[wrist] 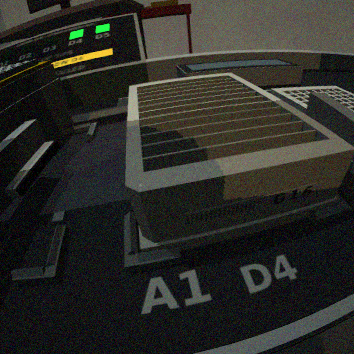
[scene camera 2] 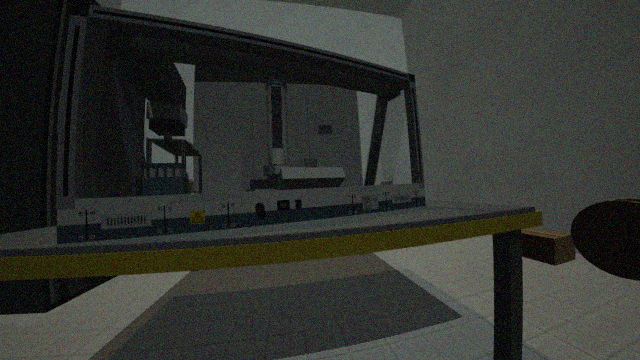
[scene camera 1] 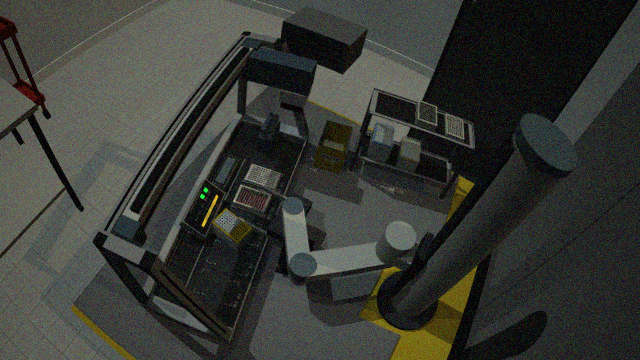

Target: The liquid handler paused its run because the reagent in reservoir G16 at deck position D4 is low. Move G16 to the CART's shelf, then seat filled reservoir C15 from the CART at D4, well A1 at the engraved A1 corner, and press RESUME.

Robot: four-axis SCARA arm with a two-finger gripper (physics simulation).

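Where they show: gripper, fingertip midpoint: (wrist: 169, 115) (scene camera 1: 250, 202); arm's base, origin of the base link: (scene camera 1: 407, 300).
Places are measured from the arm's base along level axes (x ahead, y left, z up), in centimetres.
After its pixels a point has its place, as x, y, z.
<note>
Reservoir G16 (scene camera 1: 252, 198) {69.5, -3.3, 9.3} (wrist: 240, 172) {63.0, -3.4, 10.2}, a pale box with long parallel troughs, sits level in its corner brackets at D4, behind the engraved "A1 D4". My gripper (wrist: 169, 115) {69.0, -0.9, 9.7} is open and empty; one finger shows at the left and one at the right of G16 in the wrist view, both apart from it. In scene camera 1 the fingers are dark and hard to make out beside the arm's end. The CART (scene camera 1: 473, 136) {4.1, -59.9, 36.8} stands at the back right with two pale gridded plates (scene camera 1: 427, 113) {25.8, -55.5, 39.0} (scene camera 1: 455, 126) {13.1, -58.6, 37.6} on top. C15's label cannot be read. The RESUME button cannot be made out.
A status panel (scene camera 1: 202, 207) {80.7, 13.2, 14.2} (wrist: 125, 42) {80.9, 3.9, 13.2} shows green D4 and D5 lights and an amber bar. A white gridded plate (scene camera 1: 262, 175) {72.5, -15.3, 8.0} (wrist: 332, 92) {76.5, -15.6, 8.5} and a yellow rack (scene camera 1: 232, 226) {67.4, 13.2, 14.0} flank G16. A yellow bin (scene camera 1: 332, 147) {57.0, -48.1, 4.3} stands between the deck and the CART. Frame posts surround the deck.
</note>
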